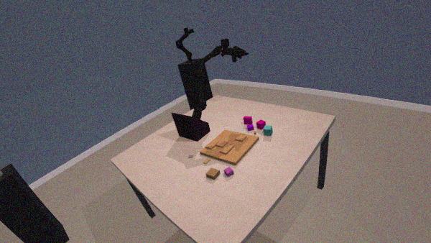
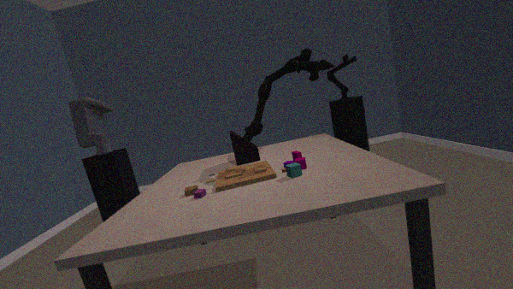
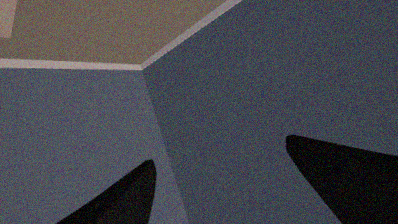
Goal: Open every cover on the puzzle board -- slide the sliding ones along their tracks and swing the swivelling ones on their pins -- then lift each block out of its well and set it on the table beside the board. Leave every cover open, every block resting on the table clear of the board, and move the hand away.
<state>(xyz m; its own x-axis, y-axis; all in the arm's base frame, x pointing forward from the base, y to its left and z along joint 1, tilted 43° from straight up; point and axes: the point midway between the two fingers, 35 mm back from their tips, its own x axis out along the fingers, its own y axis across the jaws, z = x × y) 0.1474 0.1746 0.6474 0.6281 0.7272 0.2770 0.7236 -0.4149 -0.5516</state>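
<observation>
The small orange block is 240 mm ahead of my gripper tip, 440 mm to the right of it and 480 mm below it. From my gripper tip the other things lie so: magenta block: 250 mm ahead, 360 mm to the right, 460 mm below; tiny grey block: 30 mm behind, 840 mm to the right, 480 mm below; teal block: 340 mm ahead, 420 mm to the right, 460 mm below.
</observation>
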